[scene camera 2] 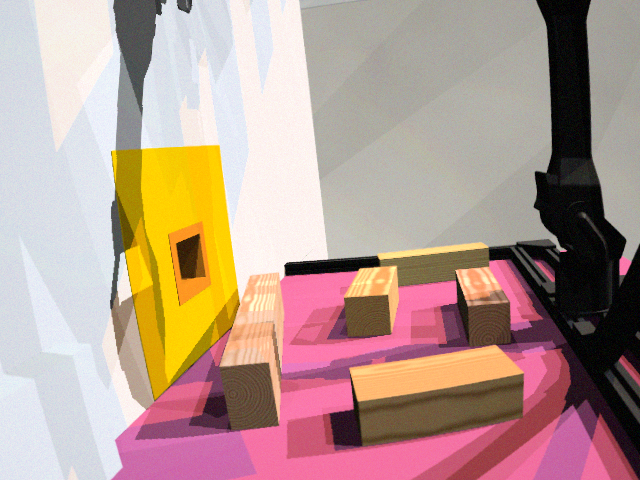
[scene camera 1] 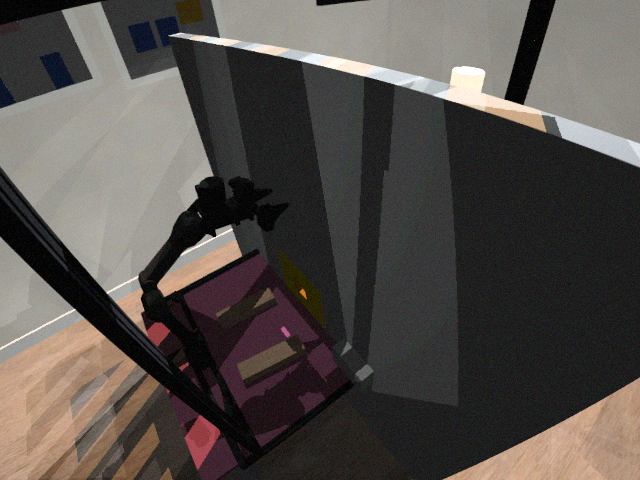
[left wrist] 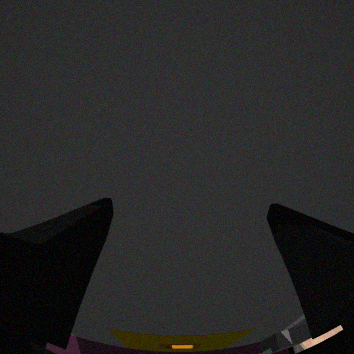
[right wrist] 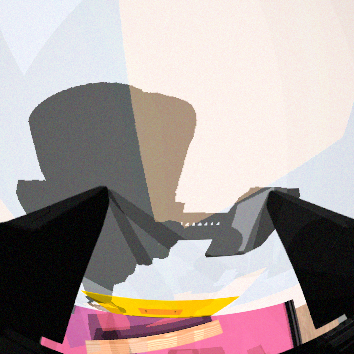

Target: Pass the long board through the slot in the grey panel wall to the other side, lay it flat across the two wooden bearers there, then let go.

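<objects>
Slot (scene camera 2: 188, 249): 0.65 m from the lens. For a grey block (scene camera 2: 60, 415), the spot is 0.37 m from the lens; the marked spots on the slot and the block are 0.34 m apart.
</objects>
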